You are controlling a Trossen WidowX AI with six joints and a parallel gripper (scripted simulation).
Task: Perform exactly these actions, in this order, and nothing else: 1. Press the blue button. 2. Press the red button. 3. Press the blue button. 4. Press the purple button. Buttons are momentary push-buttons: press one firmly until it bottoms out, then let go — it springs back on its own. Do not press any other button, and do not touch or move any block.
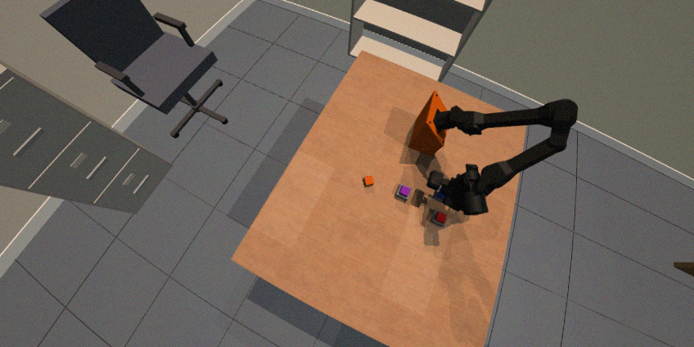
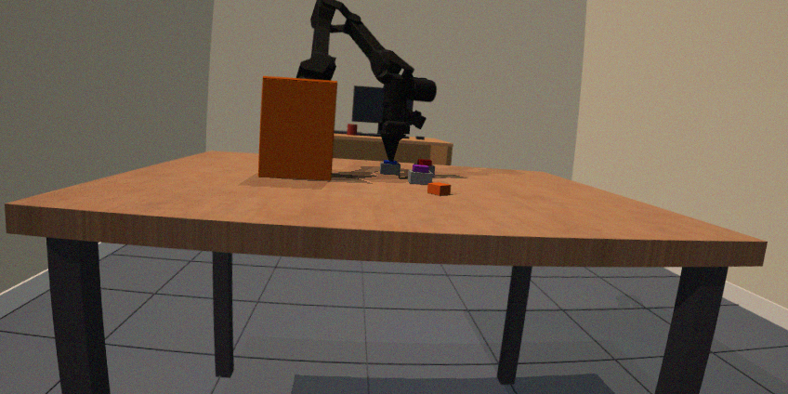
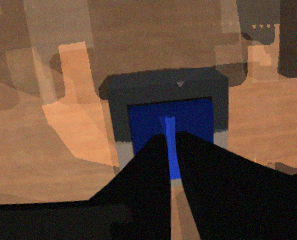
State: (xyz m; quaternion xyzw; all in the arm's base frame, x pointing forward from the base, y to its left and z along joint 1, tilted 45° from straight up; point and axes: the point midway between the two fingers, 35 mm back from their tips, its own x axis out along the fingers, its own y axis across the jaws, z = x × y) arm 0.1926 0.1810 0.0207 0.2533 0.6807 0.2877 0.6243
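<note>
My gripper tip is now 1 cm above the blue button. From my gripper tip the other things lie so: small orange block: 8 cm ahead, 28 cm to the right, 2 cm below; then purple button: 6 cm ahead, 14 cm to the right; then red button: 9 cm ahead, 2 cm to the left.
</note>
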